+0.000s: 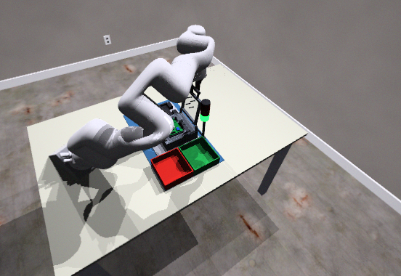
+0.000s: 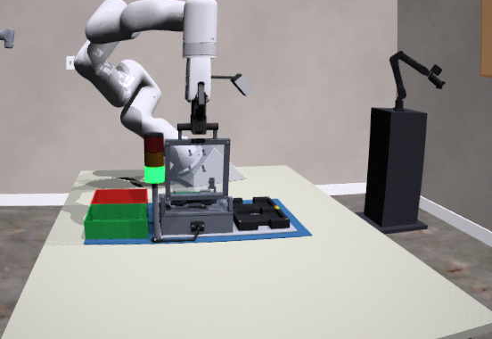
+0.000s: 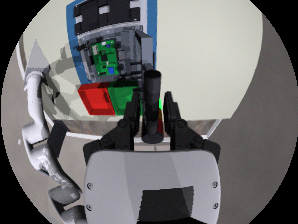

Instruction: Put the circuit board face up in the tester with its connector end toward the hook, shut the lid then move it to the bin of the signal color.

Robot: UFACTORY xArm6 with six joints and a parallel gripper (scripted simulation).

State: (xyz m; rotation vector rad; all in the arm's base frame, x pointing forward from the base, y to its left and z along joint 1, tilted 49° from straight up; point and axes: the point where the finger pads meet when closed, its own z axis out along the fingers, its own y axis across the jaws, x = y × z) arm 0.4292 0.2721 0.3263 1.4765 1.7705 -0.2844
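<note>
My gripper is now 13 cm past the green circuit board and 20 cm above it. Round my hand: tester plate: 13 cm behind, 20 cm below; then green bin: 9 cm behind, 20 cm to the right, 26 cm below; then clear lid: 2 cm behind, 9 cm below.
</note>
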